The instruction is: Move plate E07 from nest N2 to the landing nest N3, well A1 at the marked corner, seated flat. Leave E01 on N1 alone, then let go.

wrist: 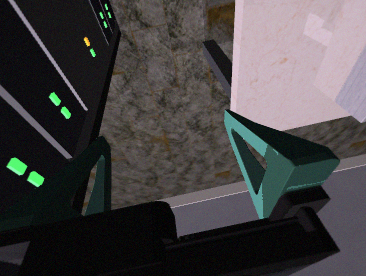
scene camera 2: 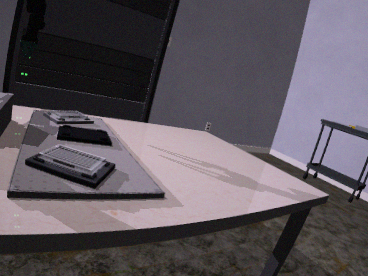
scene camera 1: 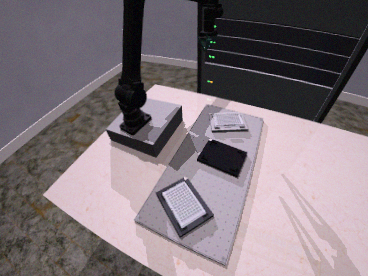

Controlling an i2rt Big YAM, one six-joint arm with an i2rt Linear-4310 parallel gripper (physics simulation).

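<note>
One clear-white well plate [scene camera 1: 183,203] [scene camera 2: 75,158] sits in a dark nest [scene camera 1: 205,215] [scene camera 2: 59,173] at the near end of the grey board. Another white plate [scene camera 1: 228,119] [scene camera 2: 68,114] sits in a nest at the far end. A black nest [scene camera 1: 222,157] [scene camera 2: 84,135] between them holds no plate; a small pale mark shows at its back left corner in scene camera 1. Plate and nest labels are not readable. My gripper [scene camera 1: 205,44] [wrist: 165,128] is open and empty, high up beyond the board's far end, away from both plates.
The perforated grey board [scene camera 1: 232,210] [scene camera 2: 135,182] lies on the pale table [scene camera 1: 300,165] [scene camera 2: 200,165] [wrist: 275,60]. The arm stands on a grey block [scene camera 1: 167,131] to its left. A dark rack cabinet [scene camera 1: 200,75] stands behind the table. A cart [scene camera 2: 345,127] is at the far right.
</note>
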